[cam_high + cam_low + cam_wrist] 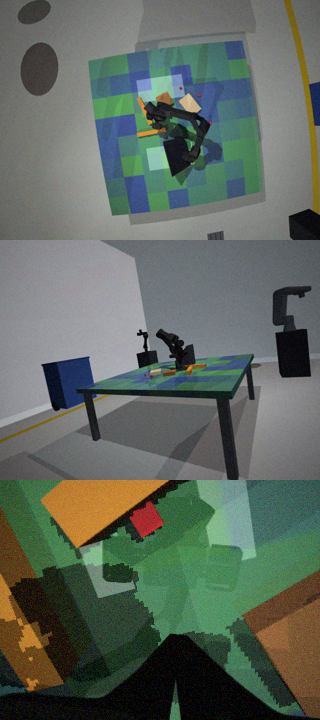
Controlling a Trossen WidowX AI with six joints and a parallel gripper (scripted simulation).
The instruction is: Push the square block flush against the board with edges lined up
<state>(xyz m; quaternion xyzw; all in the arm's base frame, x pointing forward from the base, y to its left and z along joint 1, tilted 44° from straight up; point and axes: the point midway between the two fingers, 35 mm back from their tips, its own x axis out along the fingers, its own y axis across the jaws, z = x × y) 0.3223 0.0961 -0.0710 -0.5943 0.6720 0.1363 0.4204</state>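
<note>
Right now my gripper tip is 3 cm short of the tan block, 25 cm to the left of it and 5 cm above it. The rest, counted from my gripper tip: brown square block: 11 cm ahead, 6 cm to the right, 5 cm below.
</note>
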